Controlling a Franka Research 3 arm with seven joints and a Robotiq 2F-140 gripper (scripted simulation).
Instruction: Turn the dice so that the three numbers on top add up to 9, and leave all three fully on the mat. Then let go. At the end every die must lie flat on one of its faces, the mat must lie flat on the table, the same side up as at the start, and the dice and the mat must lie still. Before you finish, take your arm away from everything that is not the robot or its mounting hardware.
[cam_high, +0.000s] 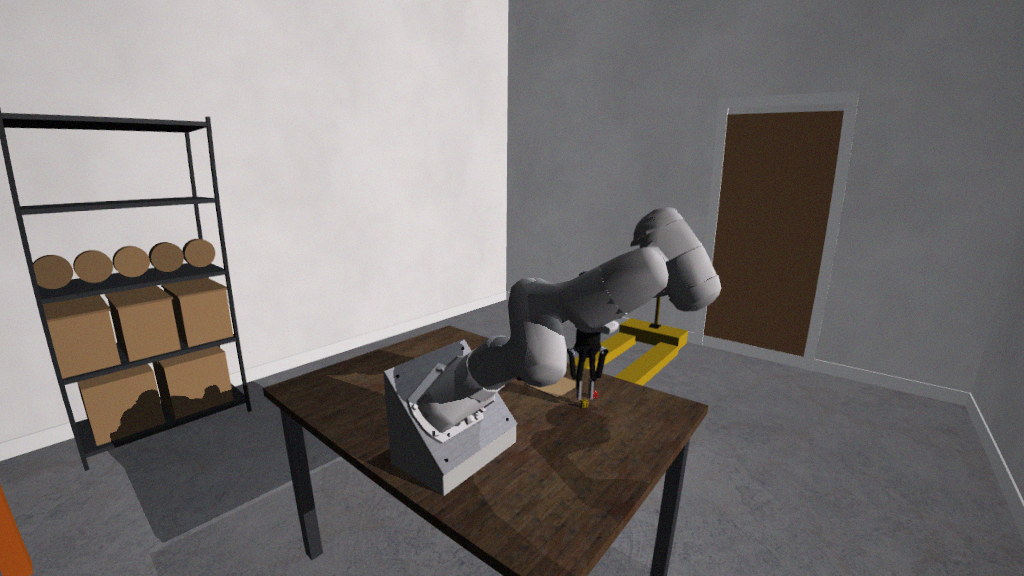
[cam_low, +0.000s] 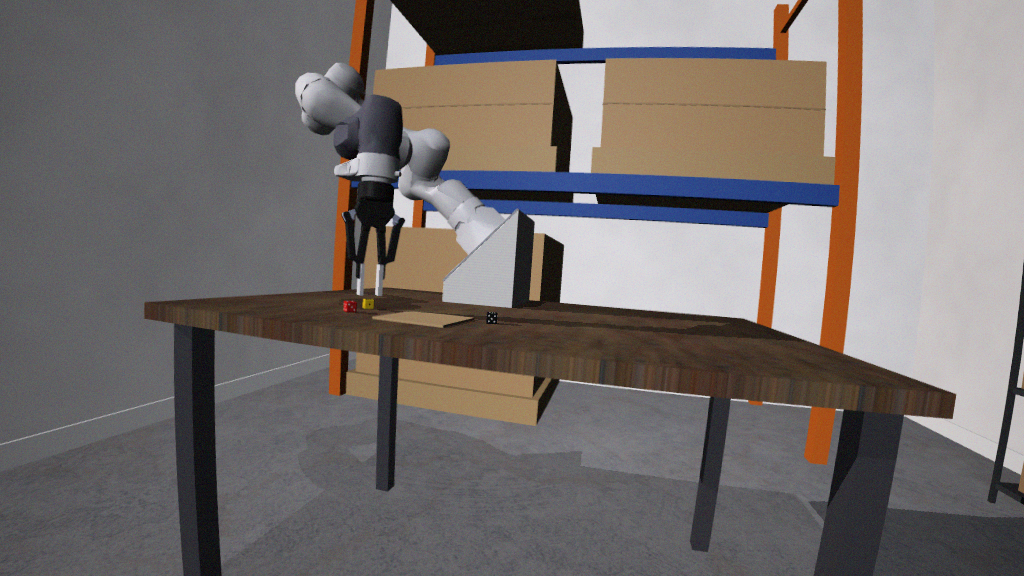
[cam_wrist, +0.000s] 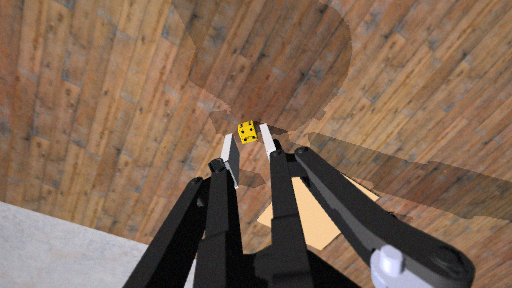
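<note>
Right now the yellow die is 5 cm below my hand. Also, from my hand: red die: 7 cm ahead, 5 cm below, 1 cm to the right; then black die: 27 cm to the left, 6 cm ahead, 5 cm below; then tan mat: 15 cm to the left, 8 cm ahead, 6 cm below.
</note>
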